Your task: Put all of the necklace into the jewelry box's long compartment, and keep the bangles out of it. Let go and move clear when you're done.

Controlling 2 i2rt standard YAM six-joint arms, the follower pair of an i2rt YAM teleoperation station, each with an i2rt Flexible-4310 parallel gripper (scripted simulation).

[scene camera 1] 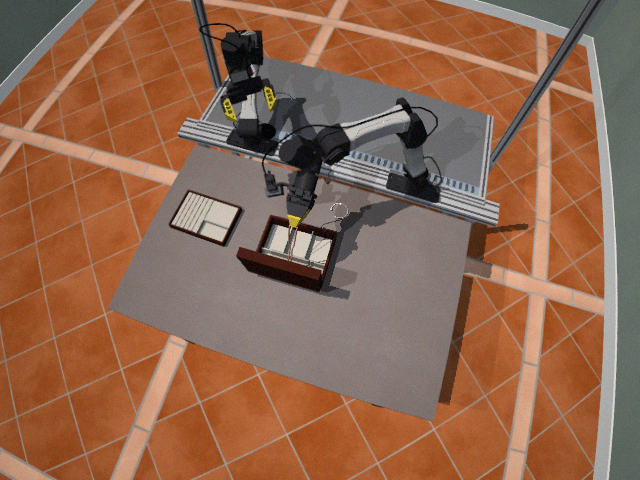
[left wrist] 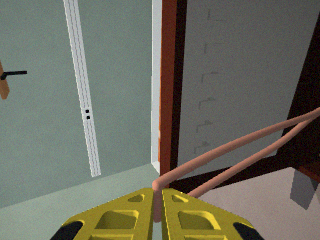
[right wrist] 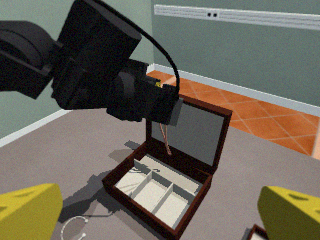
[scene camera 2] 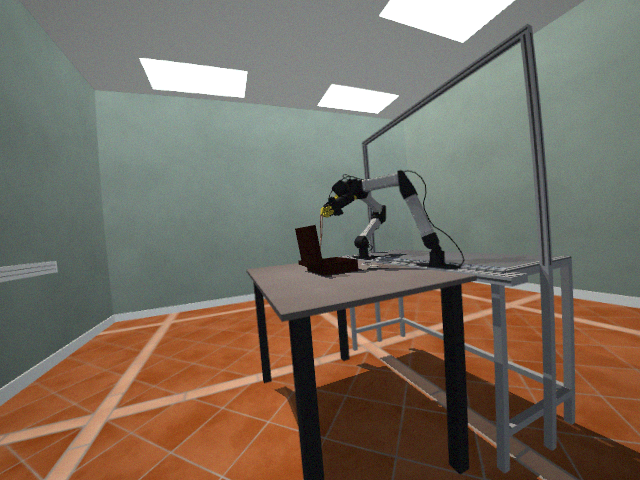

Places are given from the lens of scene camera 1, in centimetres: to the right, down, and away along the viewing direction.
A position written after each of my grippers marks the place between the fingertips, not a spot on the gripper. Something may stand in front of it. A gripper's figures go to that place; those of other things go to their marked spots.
my left gripper (scene camera 1: 293, 227): -7, -3, 100
my right gripper (scene camera 1: 253, 115): -18, -34, 101
divided tray (scene camera 1: 208, 218): -39, -8, 131
